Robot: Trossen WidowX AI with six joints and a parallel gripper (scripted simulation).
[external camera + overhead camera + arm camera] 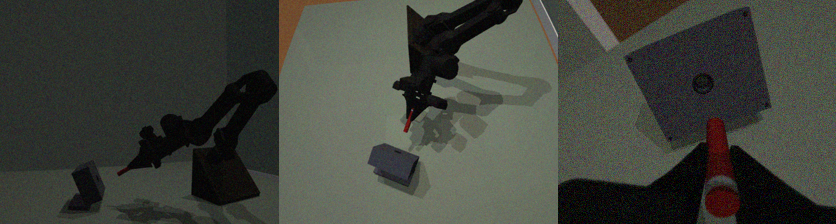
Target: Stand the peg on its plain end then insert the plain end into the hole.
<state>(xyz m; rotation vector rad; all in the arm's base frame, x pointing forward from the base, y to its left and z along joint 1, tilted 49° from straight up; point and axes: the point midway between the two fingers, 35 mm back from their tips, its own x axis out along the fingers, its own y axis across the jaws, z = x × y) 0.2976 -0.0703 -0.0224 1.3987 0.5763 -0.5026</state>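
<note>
Now: the sloped panel 110 mm ahead of my gripper tip, 60 mm to the right of it and 50 mm below it. Also, from my gripper tip: red peg (10 mm to the left, 10 mm behind, 10 mm above).
</note>
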